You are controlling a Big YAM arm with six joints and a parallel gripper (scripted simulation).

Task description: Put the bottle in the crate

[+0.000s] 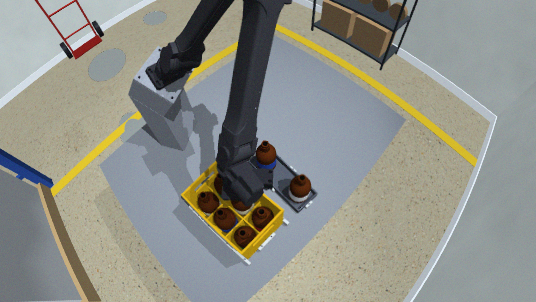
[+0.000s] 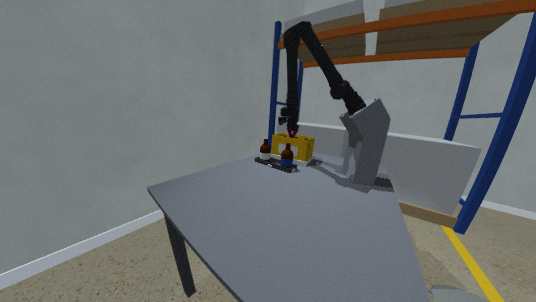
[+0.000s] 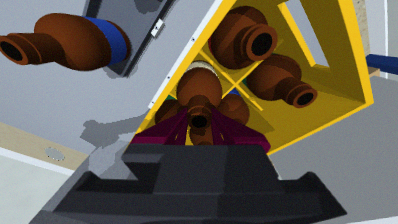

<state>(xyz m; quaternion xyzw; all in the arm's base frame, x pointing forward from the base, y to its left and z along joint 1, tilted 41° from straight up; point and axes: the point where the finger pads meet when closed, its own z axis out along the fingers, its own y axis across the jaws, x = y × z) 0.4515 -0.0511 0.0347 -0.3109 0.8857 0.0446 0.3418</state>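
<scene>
Now: the glass bottle 60 mm below my hand. The rest, counted from my hand: yellow crate 10 mm ahead, 40 mm to the right, 90 mm below; then dark tray 10 mm ahead, 180 mm to the left, 160 mm below.
</scene>
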